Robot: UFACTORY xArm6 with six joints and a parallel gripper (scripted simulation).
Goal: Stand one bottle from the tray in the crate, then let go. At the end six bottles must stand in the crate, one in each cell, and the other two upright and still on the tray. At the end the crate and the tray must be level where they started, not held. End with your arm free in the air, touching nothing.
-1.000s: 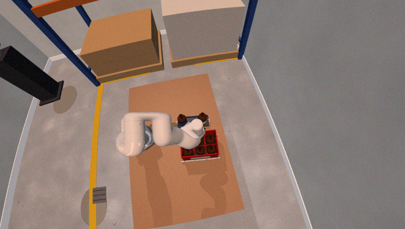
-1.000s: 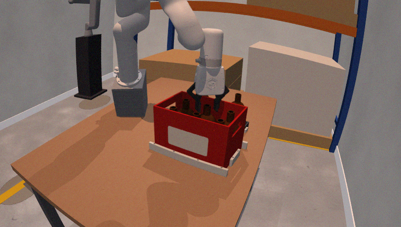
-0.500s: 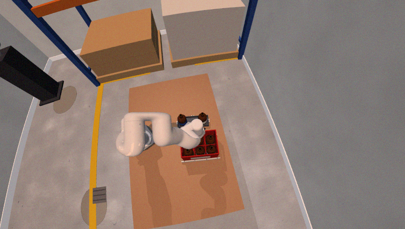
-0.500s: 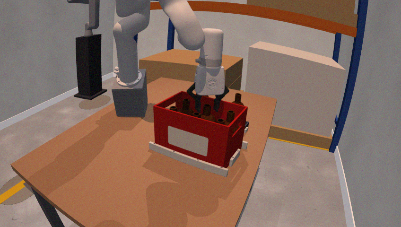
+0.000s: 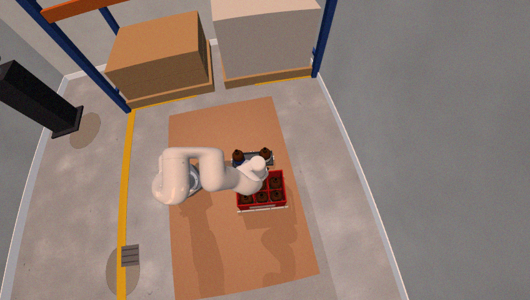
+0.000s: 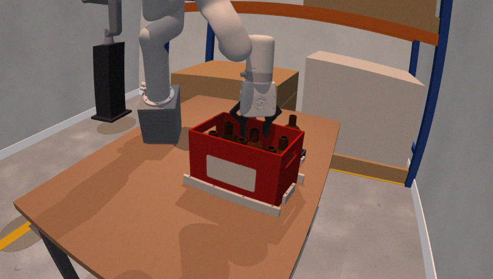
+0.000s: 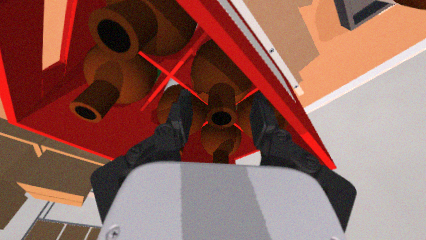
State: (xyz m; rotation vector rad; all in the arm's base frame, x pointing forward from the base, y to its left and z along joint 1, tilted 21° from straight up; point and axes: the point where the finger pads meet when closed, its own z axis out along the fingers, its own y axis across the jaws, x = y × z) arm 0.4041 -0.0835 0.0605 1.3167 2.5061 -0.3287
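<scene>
My gripper is now 8 cm above the red crate, 4 cm to the left of it and 1 cm past it. From my hand the other things lie so: grey tray 20 cm to the left, 15 cm below.
</scene>
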